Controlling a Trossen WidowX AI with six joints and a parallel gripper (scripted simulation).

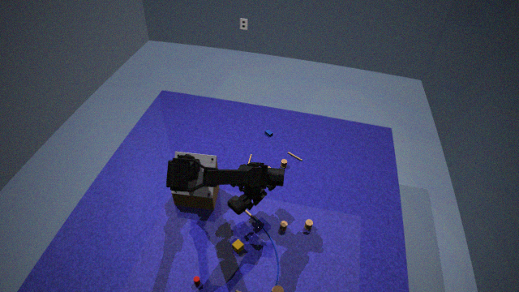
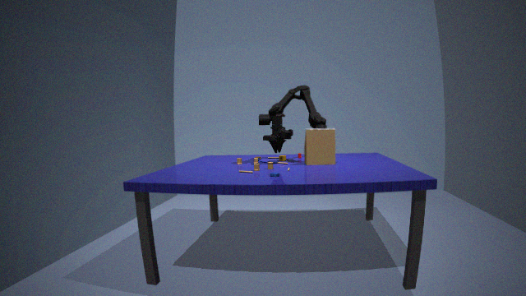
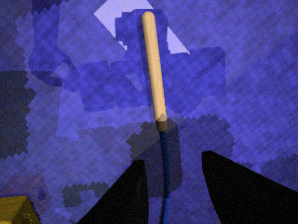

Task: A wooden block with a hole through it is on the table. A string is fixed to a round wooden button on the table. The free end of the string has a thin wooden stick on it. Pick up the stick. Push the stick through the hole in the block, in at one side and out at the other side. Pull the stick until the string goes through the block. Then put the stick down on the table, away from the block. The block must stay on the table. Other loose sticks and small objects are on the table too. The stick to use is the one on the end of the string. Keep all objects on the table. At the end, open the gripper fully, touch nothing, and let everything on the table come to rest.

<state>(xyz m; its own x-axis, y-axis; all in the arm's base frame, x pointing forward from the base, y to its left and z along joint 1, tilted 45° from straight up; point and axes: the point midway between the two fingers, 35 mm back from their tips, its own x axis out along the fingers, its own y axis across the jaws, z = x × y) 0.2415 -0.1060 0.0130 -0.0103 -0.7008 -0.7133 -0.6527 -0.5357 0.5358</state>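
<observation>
Right now the thin wooden stick is 6 cm below my gripper tip, 1 cm to the left of it and 1 cm behind it. From my gripper tip the other things lie so: red object 29 cm to the right, 15 cm behind, 5 cm below; yellow wooden block 14 cm to the right, 4 cm below, 3 cm behind; round wooden button 29 cm to the right, 12 cm ahead, 5 cm below.
</observation>
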